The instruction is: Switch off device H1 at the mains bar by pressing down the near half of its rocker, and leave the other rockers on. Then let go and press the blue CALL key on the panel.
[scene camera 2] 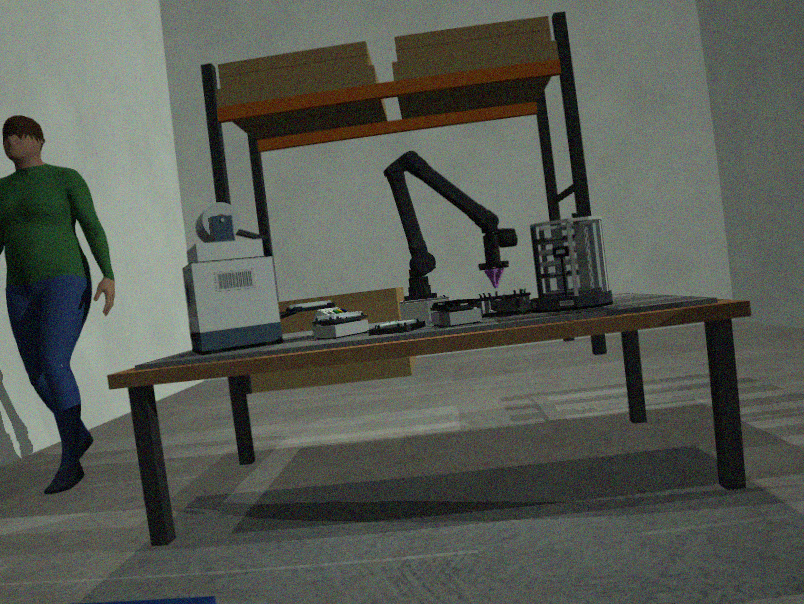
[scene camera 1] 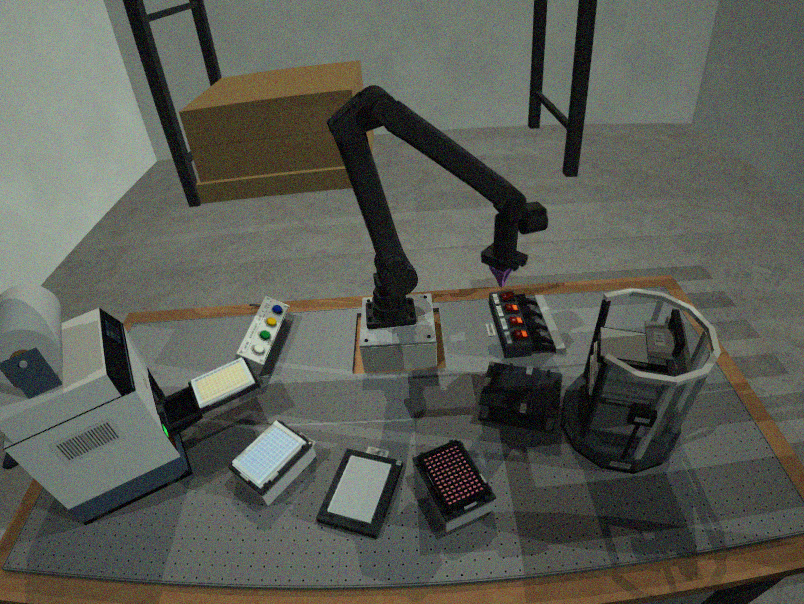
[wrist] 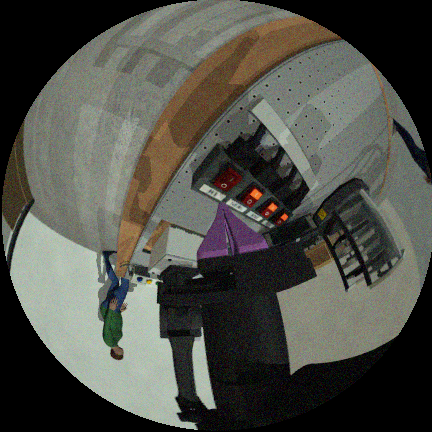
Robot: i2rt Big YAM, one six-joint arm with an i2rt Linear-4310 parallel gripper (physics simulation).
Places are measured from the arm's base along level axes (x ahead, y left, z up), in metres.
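Pixels of known places: gripper, between the fingertips: (scene camera 2: 496, 288) (scene camera 1: 501, 285) (wrist: 221, 205); arm's base, origin of its link: (scene camera 2: 420, 298) (scene camera 1: 390, 315) (wrist: 177, 271).
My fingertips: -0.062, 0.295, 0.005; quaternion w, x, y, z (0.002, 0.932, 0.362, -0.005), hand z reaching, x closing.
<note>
Ahead of a thing's pixels: the offset from my fingertips to its top centre, as dx, dy, dz. "spot": to the spot under its first point.
The mains bar (scene camera 1: 511, 331) (wrist: 210, 167) has a row of several rockers. The H1 rocker @[+0.002, +0.017, -0.028] (scene camera 1: 506, 296) (wrist: 227, 179) is dark red and unlit, at the end nearest the table's back edge. The other rockers @[spot: +0.108, +0.012, -0.031] (scene camera 1: 516, 321) (wrist: 253, 196) glow orange. My gripper (scene camera 1: 502, 284) (scene camera 2: 496, 286) (wrist: 221, 205) is shut and empty, its purple fingertips above the H1 end of the bar, apart from it. The panel @[+0.043, -0.632, +0.003] (scene camera 1: 262, 331) with the blue CALL key @[-0.026, -0.595, -0.007] (scene camera 1: 277, 309) (wrist: 140, 280) stands at the back left, beyond the arm's base; its yellow, green and white keys show in scene camera 1.
A clear round enclosure @[+0.412, +0.164, +0.208] (scene camera 1: 649, 416) (scene camera 2: 571, 260) stands right of the bar, a dark rack @[+0.326, -0.035, -0.005] (scene camera 1: 519, 396) in front of it. The arm's base block (scene camera 1: 397, 351) stands between bar and panel. A large grey machine @[+0.379, -0.909, +0.375] (scene camera 1: 97, 416) (scene camera 2: 233, 299) stands left, with plates @[+0.420, -0.563, -0.012] (scene camera 1: 269, 455) @[+0.510, -0.213, -0.012] (scene camera 1: 453, 477) at the front.
</note>
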